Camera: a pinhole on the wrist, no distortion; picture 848 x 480 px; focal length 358.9 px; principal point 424.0 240.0 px. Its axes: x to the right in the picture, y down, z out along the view. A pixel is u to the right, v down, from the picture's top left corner.
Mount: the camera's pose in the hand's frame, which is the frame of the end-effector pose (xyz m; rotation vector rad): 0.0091 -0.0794 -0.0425 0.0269 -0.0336 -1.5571
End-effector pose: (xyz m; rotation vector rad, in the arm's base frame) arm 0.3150 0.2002 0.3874 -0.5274 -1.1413 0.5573
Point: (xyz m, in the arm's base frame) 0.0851 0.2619 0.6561
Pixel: 444 403
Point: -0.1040 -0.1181 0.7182
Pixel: 644 167
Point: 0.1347 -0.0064 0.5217
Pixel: 630 88
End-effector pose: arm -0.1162 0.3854 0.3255 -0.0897 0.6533 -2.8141
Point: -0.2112 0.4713 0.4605
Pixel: 670 444
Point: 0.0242 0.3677 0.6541
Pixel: 441 117
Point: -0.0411 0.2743 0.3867
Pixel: 42 137
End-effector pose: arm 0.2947 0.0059 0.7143 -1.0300 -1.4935 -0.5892
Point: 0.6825 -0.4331 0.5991
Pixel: behind the camera
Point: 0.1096 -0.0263 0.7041
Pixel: 713 130
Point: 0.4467 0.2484 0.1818
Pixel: outside the picture
